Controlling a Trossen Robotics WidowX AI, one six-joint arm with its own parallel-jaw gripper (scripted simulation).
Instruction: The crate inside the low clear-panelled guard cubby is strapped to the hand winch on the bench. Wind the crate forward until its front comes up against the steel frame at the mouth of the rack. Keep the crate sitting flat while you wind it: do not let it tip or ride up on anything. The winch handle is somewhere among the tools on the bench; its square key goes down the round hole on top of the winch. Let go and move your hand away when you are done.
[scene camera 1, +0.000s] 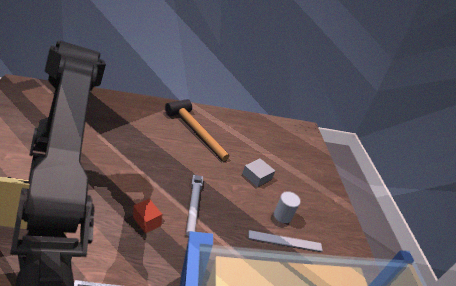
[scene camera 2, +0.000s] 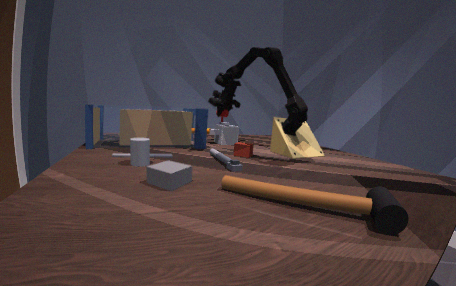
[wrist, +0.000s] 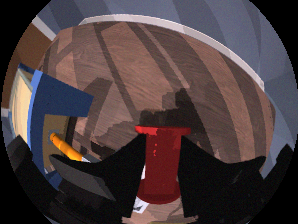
A hammer shows in scene camera 1 and in scene camera 2; in the wrist view it is out of frame. One and the same spot on the hammer: (scene camera 1: 182, 107) is (scene camera 2: 374, 199).
